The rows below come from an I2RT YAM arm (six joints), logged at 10 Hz.
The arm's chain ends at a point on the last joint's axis. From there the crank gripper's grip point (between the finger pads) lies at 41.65 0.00 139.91 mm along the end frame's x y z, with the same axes.
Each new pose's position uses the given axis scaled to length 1; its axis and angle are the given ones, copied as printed.
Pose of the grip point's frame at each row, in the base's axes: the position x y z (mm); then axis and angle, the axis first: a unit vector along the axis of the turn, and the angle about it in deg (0 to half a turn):
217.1 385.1 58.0 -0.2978 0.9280 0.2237 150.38
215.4 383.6 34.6 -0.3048 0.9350 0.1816 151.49
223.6 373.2 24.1 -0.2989 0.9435 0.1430 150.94
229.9 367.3 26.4 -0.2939 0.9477 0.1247 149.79
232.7 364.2 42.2 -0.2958 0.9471 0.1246 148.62
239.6 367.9 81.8 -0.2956 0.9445 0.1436 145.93
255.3 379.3 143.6 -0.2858 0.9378 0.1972 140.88
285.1 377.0 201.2 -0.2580 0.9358 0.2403 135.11
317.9 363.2 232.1 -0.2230 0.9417 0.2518 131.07
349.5 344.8 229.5 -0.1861 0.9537 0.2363 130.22
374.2 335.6 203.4 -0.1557 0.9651 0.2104 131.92
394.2 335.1 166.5 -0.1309 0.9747 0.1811 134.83
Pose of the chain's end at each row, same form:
199.7 327.1 190.8 -0.2978 0.9280 0.2237 150.38
196.8 337.3 171.8 -0.3048 0.9350 0.1816 151.49
200.1 336.6 163.5 -0.2989 0.9435 0.1430 150.94
202.0 334.8 166.0 -0.2939 0.9477 0.1247 149.79
202.1 331.0 181.0 -0.2958 0.9471 0.1246 148.62
204.3 327.9 217.7 -0.2956 0.9445 0.1436 145.93
212.8 322.8 271.3 -0.2858 0.9378 0.1972 140.88
232.3 307.9 318.4 -0.2580 0.9358 0.2403 135.11
255.5 291.3 342.8 -0.2230 0.9417 0.2518 131.07
282.3 277.7 340.3 -0.1861 0.9537 0.2363 130.22
307.5 275.9 318.7 -0.1557 0.9651 0.2104 131.92
331.3 283.7 287.8 -0.1309 0.9747 0.1811 134.83

